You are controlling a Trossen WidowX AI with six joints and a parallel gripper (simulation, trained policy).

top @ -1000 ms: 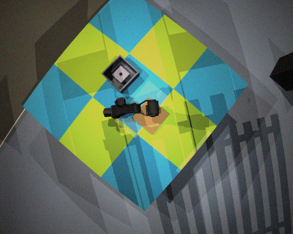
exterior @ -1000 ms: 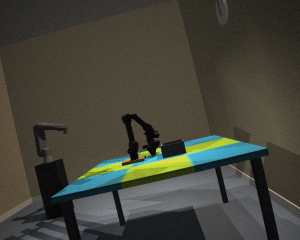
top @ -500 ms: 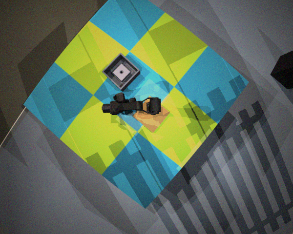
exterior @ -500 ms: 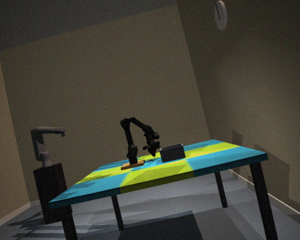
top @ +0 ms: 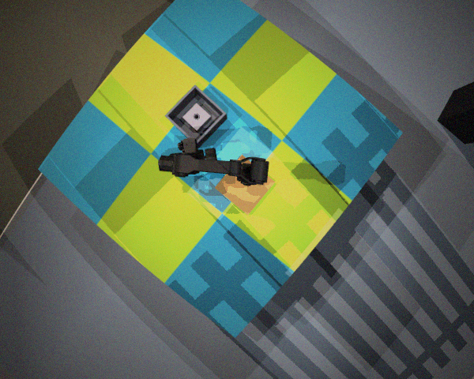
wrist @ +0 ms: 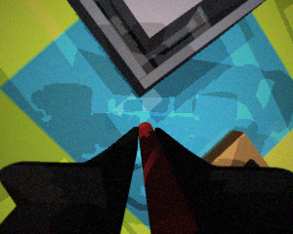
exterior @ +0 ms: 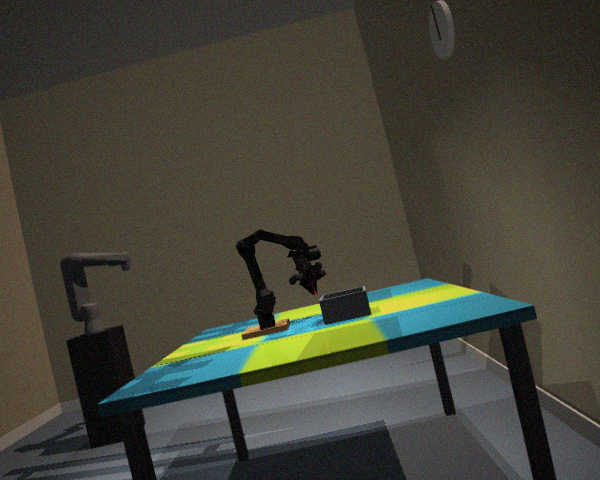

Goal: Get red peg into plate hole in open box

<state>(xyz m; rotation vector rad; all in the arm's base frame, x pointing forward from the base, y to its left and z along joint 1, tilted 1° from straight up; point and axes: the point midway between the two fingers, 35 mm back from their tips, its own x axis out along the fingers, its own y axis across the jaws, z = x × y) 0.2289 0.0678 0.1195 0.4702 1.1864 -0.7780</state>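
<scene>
The plate lies 140 mm to the right of my gripper tip, 110 mm ahead of it and 60 mm below it. The rest, counted from my gripper tip: grey box (140 mm to the right, 110 mm ahead, 80 mm below); red peg (40 mm above).
</scene>
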